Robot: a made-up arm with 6 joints. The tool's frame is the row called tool. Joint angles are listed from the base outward. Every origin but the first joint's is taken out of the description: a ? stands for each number. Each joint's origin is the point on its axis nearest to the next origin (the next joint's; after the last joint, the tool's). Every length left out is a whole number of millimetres.
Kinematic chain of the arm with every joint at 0, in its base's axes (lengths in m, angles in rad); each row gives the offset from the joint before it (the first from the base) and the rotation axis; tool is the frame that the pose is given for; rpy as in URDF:
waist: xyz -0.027 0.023 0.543 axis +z
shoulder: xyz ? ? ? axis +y
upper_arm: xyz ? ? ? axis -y
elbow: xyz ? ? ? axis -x
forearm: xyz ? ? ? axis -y
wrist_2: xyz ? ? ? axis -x
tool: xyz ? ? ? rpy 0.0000 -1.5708 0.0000
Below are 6 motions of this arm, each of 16 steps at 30 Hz.
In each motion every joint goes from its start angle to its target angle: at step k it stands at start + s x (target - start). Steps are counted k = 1, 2, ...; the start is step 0. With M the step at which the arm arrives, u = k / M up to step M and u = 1 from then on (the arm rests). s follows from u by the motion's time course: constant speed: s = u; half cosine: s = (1 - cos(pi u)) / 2; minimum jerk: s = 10 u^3 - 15 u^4 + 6 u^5.
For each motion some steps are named. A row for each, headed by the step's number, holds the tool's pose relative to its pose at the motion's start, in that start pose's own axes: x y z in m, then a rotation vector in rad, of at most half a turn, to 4 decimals.
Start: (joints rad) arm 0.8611 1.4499 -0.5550 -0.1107 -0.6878 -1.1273
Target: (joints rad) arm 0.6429 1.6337 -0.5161 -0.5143 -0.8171 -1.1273
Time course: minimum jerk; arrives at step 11
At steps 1, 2, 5, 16:
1: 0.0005 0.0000 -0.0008 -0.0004 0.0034 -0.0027
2: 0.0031 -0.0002 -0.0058 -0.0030 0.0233 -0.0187
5: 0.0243 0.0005 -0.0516 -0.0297 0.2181 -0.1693
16: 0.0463 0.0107 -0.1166 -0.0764 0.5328 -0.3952

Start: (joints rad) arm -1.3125 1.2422 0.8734 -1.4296 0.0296 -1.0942
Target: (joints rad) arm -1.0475 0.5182 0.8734 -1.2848 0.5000 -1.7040
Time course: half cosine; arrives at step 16
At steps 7, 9, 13, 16:
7: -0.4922 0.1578 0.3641 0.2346 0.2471 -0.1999
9: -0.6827 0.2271 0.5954 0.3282 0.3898 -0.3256
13: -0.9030 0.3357 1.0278 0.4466 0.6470 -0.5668
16: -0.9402 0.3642 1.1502 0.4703 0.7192 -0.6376

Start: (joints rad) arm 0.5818 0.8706 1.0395 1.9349 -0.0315 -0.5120
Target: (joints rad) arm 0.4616 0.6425 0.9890 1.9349 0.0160 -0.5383
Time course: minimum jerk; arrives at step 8
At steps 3, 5, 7, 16:
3: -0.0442 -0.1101 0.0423 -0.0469 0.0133 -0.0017
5: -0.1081 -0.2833 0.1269 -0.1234 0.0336 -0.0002
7: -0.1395 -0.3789 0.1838 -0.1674 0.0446 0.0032
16: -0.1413 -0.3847 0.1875 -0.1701 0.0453 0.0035

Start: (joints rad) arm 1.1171 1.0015 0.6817 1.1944 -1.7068 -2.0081
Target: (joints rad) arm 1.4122 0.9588 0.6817 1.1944 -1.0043 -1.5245
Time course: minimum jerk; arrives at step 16
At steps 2, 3, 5, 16:
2: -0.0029 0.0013 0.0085 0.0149 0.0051 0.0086
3: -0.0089 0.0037 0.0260 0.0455 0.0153 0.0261
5: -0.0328 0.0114 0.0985 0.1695 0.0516 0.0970
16: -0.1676 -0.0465 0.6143 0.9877 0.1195 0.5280

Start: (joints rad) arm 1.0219 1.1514 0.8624 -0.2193 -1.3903 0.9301
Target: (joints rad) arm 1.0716 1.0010 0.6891 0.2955 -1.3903 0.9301
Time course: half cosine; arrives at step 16
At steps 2, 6, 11, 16:
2: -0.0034 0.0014 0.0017 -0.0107 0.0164 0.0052
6: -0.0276 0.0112 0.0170 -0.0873 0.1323 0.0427
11: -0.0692 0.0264 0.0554 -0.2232 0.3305 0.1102
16: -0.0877 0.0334 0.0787 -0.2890 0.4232 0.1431

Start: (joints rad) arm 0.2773 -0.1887 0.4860 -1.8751 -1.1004 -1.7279
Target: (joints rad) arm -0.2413 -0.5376 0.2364 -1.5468 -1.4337 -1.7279
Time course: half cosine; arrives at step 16
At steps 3, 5, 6, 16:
3: -0.0088 -0.0152 0.0234 0.0086 -0.0408 0.0402
5: -0.0197 -0.0426 0.0591 0.0240 -0.1111 0.1020
6: -0.0243 -0.0610 0.0798 0.0345 -0.1573 0.1380
16: 0.0018 -0.2236 0.2066 0.1474 -0.5718 0.3431

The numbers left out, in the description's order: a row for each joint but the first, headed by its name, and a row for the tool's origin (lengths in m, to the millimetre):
shoulder: 0.159 0.049 0.000
upper_arm: -0.025 0.000 0.829
elbow: 0.955 0.000 0.323
forearm: 0.000 0.023 -0.016
wrist_2: 0.277 0.000 -0.014
tool: 0.000 0.027 -0.005

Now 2 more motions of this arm.
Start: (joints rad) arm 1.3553 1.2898 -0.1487 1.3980 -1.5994 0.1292
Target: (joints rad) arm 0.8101 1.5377 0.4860 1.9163 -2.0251 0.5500
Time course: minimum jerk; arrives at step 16
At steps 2, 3, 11, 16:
2: -0.0013 -0.0085 -0.0107 0.0015 0.0068 0.0005
3: -0.0042 -0.0255 -0.0328 0.0048 0.0210 0.0014
11: -0.1260 -0.2205 -0.6510 0.2114 0.4416 0.0394
16: -0.1644 -0.2030 -0.8037 0.2968 0.5558 0.0576

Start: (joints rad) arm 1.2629 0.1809 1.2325 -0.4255 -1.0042 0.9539
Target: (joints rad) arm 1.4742 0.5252 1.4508 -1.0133 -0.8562 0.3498
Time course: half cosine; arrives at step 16
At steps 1, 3, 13, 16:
1: 0.0009 0.0015 -0.0036 0.0038 -0.0052 -0.0094
3: 0.0078 0.0135 -0.0310 0.0346 -0.0446 -0.0832
13: 0.0879 0.1720 -0.2848 0.4751 -0.3436 -0.9456
16: 0.0950 0.1900 -0.3060 0.5285 -0.3585 -1.0356

